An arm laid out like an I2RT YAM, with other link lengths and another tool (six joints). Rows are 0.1 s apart.
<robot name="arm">
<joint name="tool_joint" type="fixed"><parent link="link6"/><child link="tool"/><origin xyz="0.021 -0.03 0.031" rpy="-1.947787 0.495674 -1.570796"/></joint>
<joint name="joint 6" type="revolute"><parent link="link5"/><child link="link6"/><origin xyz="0.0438 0 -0.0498"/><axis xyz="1 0 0"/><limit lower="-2.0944" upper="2.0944"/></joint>
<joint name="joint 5" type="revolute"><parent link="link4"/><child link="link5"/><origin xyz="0.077 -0.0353 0.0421"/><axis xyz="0 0 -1"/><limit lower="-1.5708" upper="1.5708"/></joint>
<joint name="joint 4" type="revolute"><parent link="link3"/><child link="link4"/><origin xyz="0.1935 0.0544 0.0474"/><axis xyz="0 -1 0"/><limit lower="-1.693" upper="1.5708"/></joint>
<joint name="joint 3" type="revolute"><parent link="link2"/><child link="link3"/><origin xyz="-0.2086 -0.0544 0"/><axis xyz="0 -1 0"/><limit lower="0" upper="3.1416"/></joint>
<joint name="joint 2" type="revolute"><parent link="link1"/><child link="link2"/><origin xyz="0.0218 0.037 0.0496"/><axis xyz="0 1 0"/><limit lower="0" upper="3.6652"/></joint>
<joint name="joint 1" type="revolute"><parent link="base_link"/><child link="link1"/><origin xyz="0 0 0.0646"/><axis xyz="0 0 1"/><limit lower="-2.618" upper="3.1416"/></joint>
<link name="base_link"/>
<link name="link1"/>
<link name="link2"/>
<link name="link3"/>
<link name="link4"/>
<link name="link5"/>
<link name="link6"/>
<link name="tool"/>
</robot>
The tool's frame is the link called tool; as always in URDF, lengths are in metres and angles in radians.
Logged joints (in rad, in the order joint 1, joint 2, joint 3, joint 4, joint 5, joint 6), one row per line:
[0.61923 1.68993 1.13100 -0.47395 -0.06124 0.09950]
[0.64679 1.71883 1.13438 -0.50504 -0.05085 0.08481]
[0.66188 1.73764 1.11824 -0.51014 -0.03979 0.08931]
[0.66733 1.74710 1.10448 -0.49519 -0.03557 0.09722]
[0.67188 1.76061 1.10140 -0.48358 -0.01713 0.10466]
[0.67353 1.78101 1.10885 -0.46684 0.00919 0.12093]
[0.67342 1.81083 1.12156 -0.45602 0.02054 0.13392]
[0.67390 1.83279 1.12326 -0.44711 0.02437 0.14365]
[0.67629 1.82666 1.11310 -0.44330 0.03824 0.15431]
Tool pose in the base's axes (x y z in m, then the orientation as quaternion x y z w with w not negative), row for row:
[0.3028 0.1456 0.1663 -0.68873 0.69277 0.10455 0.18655]
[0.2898 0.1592 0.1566 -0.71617 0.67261 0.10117 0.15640]
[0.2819 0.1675 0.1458 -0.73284 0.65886 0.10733 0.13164]
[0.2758 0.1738 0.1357 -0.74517 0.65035 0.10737 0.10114]
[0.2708 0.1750 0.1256 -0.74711 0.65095 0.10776 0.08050]
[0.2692 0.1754 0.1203 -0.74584 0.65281 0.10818 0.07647]
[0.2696 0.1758 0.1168 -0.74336 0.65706 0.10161 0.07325]
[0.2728 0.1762 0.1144 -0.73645 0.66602 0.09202 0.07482]
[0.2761 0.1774 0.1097 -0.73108 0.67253 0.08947 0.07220]
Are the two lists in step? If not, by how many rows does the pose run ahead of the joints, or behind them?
The pose runs 2 rows behind the joints: the pose in row i belongs to the joints in row i - 2.
